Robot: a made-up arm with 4 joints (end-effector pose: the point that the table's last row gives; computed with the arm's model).
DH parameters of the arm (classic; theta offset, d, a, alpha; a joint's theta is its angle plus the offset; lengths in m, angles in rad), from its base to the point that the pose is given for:
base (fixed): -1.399 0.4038 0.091 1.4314
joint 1: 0 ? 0.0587 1.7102
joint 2: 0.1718 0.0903 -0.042 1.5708
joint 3: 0 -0.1 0.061 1.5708
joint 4: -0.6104 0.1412 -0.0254 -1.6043
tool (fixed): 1.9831 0.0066 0 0
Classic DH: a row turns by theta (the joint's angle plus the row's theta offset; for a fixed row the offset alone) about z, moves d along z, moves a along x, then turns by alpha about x.
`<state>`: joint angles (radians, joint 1 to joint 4).
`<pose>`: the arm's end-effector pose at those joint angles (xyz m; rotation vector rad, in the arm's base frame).
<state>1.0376 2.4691 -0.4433 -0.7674</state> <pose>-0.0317 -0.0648 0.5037 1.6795 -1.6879 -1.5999</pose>
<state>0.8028 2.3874 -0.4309 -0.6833</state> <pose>-0.0284 -0.0828 0.5030 1.6677 -1.3926 -1.8617</pose>
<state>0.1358 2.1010 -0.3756 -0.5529</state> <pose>-0.0327 -0.1167 0.4872 1.7194 -0.4528 -2.3220</pose>
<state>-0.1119 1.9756 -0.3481 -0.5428</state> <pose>-0.0400 -0.1241 0.4815 1.7735 -0.0928 -2.3925</pose>
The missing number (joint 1, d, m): 0.1328
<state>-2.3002 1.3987 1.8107 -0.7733</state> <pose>-0.1701 0.0148 0.5689 -0.9654 0.6581 0.4427</pose>
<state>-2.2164 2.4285 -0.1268 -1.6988</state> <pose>-0.0577 -0.1604 0.3781 0.8560 -0.4361 1.9728</pose>
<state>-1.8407 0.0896 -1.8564 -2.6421</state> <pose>-0.1372 -0.1068 0.5998 1.5168 -0.3807 -2.2710</pose>
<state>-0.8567 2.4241 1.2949 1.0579</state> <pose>-0.0856 0.0100 0.4267 1.8025 -0.1479 -0.9311</pose>
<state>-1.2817 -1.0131 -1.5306 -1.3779</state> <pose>-0.3003 -0.1115 0.4402 1.6180 0.1626 -0.4437</pose>
